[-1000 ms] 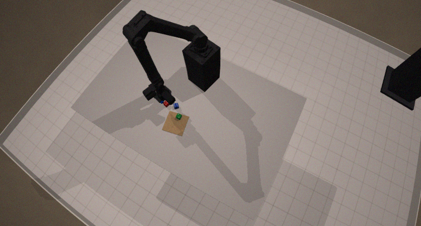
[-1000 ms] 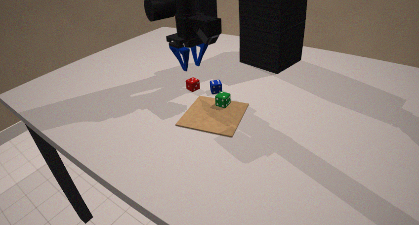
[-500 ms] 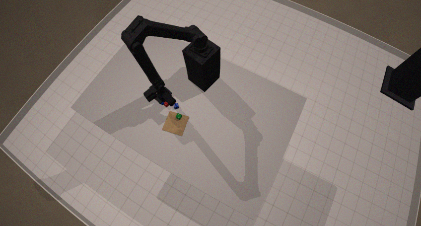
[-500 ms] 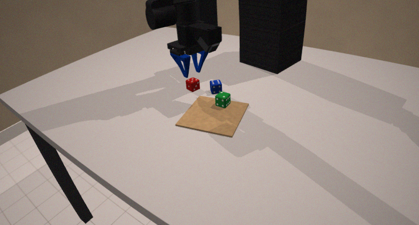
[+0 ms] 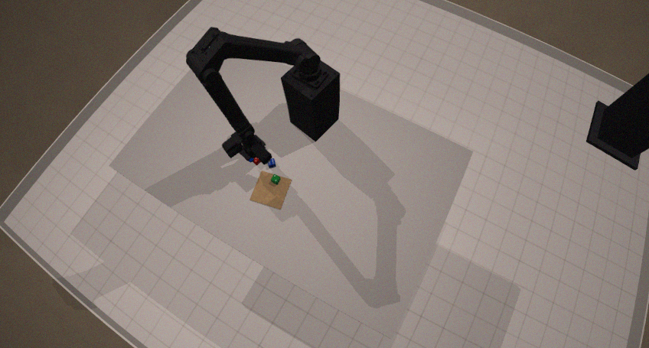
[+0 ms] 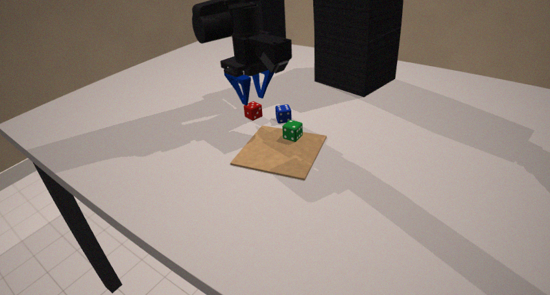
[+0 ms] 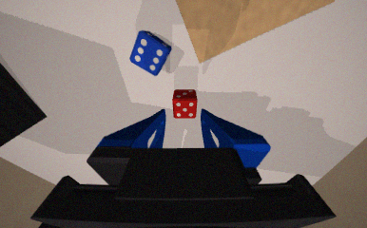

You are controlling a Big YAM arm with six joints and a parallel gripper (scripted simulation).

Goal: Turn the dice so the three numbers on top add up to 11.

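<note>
The red die lies 3 cm below my hand. From my hand the other things lie so: tan mat: 8 cm ahead, 13 cm to the left, 4 cm below; then green die: 3 cm ahead, 13 cm to the left, 3 cm below; then blue die: 2 cm behind, 7 cm to the left, 3 cm below.
</note>
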